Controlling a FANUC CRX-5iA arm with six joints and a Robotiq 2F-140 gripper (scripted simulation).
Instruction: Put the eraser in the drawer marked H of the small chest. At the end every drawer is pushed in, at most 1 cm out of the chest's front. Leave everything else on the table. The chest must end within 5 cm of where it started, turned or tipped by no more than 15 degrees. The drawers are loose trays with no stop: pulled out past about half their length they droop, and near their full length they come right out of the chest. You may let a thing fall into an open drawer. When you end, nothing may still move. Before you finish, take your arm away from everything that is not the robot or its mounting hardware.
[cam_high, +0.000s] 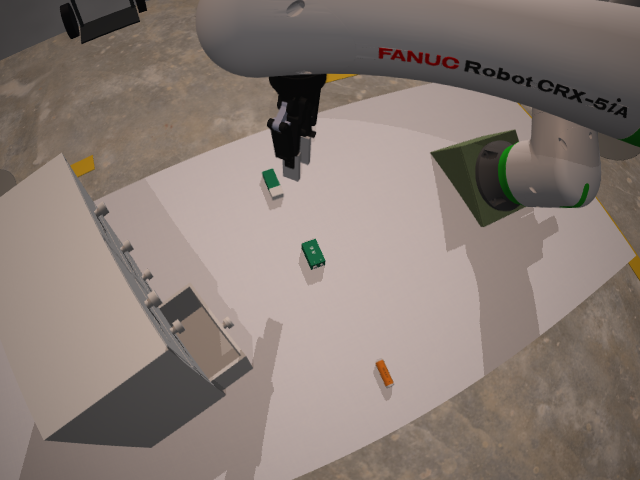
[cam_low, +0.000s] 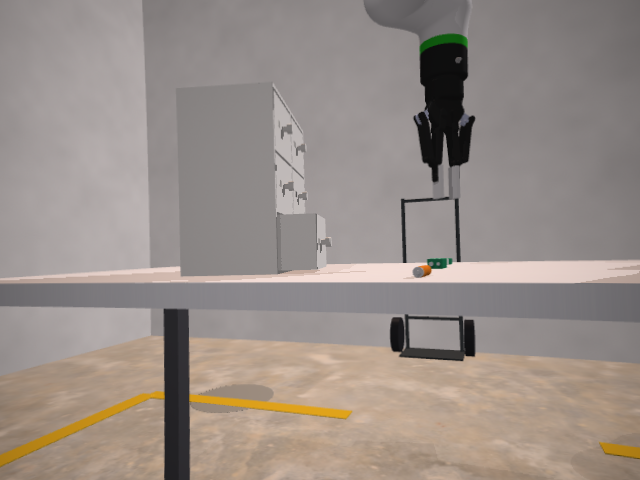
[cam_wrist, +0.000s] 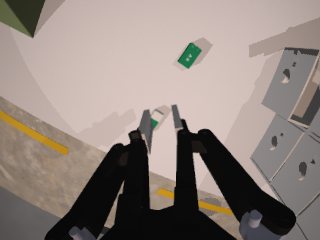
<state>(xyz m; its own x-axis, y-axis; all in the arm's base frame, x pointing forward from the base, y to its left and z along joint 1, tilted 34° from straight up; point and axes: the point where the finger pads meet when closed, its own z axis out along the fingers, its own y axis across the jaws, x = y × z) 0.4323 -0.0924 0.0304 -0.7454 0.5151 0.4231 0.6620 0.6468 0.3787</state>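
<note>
The eraser is 160 mm below my hand, 70 mm to the right of it and 30 mm ahead of it. From my hand the other things lie so: orange cylinder 340 mm to the left, 160 mm below, 50 mm behind; drawer H 250 mm ahead, 230 mm to the left, 140 mm below.
</note>
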